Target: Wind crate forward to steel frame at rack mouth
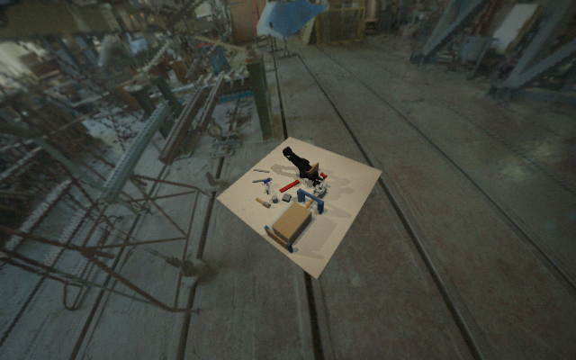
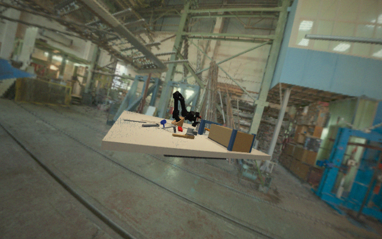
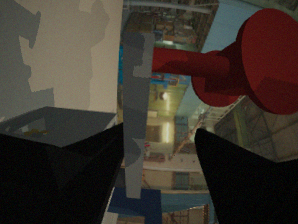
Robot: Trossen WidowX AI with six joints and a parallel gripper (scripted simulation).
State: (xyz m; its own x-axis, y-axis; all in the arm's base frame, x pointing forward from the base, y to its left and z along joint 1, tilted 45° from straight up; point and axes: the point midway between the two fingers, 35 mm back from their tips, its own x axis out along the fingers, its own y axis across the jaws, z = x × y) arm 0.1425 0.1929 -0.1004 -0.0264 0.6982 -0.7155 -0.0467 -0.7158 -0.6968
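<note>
The winch handle lies 10 mm to the right of my gripper tip, 10 mm below it and 10 mm behind it. From my gripper tip the other things lie so: red knob: 50 mm behind, 20 mm to the right, 20 mm above; blue steel frame: 210 mm ahead, 30 mm below; grey winch: 100 mm below, 40 mm ahead, 10 mm to the right.
</note>
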